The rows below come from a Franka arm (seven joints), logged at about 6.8 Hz.
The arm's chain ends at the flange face. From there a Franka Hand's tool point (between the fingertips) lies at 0.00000 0.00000 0.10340 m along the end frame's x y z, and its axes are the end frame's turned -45 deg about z.
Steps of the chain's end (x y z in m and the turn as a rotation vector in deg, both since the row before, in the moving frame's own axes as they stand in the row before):
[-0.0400 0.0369 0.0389 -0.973 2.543 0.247]
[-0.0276 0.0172 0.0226 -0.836 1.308 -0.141]
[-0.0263 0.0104 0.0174 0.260 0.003 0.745]
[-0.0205 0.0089 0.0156 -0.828 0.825 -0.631]
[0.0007 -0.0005 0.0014 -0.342 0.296 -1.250]
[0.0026 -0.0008 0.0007 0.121 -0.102 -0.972]
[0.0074 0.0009 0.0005 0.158 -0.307 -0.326]
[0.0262 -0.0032 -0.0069 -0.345 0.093 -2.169]
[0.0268 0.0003 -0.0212 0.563 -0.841 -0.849]
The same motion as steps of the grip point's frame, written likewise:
[-0.0524 0.0023 0.0388 -2.486 1.110 0.247]
[-0.0311 -0.0046 0.0226 -1.516 0.334 -0.141]
[-0.0256 -0.0116 0.0174 0.182 0.186 0.745]
[-0.0208 -0.0061 0.0156 -1.169 -0.002 -0.631]
[0.0008 0.0010 0.0014 -0.451 -0.033 -1.250]
[0.0024 0.0010 0.0007 0.158 0.013 -0.972]
[0.0044 0.0053 0.0005 0.329 -0.105 -0.326]
[0.0205 0.0168 -0.0069 -0.310 -0.178 -2.169]
[0.0184 0.0174 -0.0212 0.993 -0.197 -0.849]

